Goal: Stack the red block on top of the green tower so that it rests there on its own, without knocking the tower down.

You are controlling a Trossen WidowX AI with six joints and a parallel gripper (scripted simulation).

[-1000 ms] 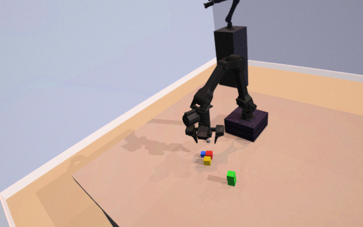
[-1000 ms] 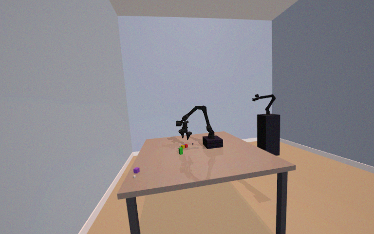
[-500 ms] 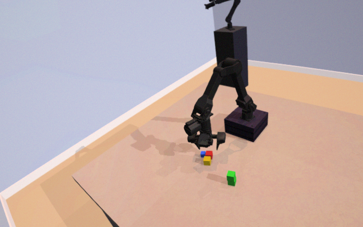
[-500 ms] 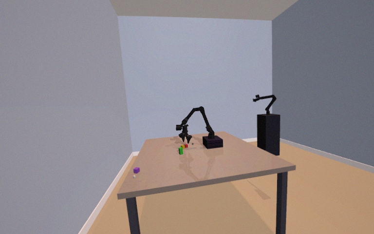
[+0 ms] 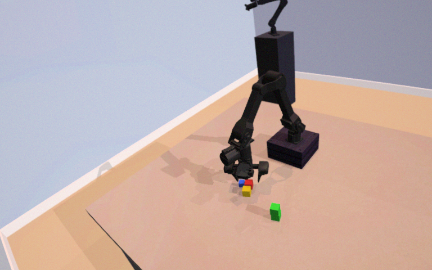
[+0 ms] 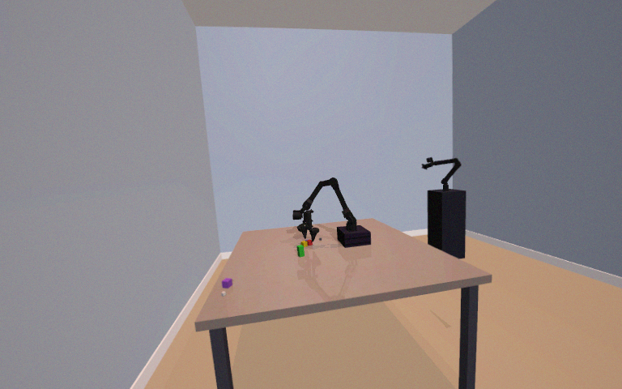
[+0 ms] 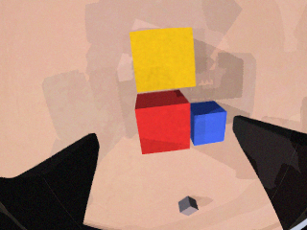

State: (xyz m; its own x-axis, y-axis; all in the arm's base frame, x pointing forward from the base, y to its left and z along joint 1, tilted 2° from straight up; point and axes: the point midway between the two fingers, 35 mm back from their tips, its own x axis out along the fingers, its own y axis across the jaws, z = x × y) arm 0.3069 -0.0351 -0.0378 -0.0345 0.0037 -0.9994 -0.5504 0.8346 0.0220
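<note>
Now: the red block 20 mm below my gripper tip. Also, from my gripper tip: blue block (30 mm to the right, 20 mm below, 10 mm ahead); then yellow block (40 mm ahead, 20 mm to the left, 20 mm below); then tiny grey cube (90 mm to the right, 90 mm behind, 30 mm below).
</note>
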